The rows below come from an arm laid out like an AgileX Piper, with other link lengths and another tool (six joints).
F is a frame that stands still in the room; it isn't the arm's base.
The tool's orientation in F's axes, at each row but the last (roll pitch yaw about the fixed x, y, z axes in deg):
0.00 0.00 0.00
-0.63 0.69 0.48
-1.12 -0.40 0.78
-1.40 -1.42 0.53
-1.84 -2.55 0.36
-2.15 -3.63 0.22
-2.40 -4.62 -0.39
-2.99 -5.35 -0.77
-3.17 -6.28 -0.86
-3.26 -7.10 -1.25
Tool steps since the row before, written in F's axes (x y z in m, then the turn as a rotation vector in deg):
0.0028 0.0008 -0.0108 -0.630 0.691 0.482
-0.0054 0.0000 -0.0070 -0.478 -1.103 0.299
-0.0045 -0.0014 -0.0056 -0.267 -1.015 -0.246
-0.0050 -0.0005 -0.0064 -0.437 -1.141 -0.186
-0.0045 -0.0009 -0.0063 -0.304 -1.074 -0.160
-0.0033 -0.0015 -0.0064 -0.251 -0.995 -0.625
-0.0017 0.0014 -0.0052 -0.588 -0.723 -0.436
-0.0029 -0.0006 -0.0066 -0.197 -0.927 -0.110
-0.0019 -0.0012 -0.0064 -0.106 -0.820 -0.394
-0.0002 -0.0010 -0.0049 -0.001 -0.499 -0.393
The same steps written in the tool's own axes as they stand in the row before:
0.0028 0.0008 -0.0108 -0.630 0.691 0.482
-0.0053 0.0001 -0.0071 -0.491 -1.102 0.281
-0.0046 -0.0012 -0.0056 -0.283 -1.006 -0.264
-0.0052 -0.0003 -0.0063 -0.452 -1.132 -0.203
-0.0048 -0.0007 -0.0061 -0.318 -1.067 -0.180
-0.0037 -0.0013 -0.0062 -0.294 -0.971 -0.644
-0.0021 0.0016 -0.0050 -0.616 -0.710 -0.418
-0.0035 -0.0003 -0.0063 -0.194 -0.923 -0.141
-0.0026 -0.0009 -0.0062 -0.136 -0.799 -0.426
-0.0008 -0.0007 -0.0049 -0.039 -0.476 -0.419

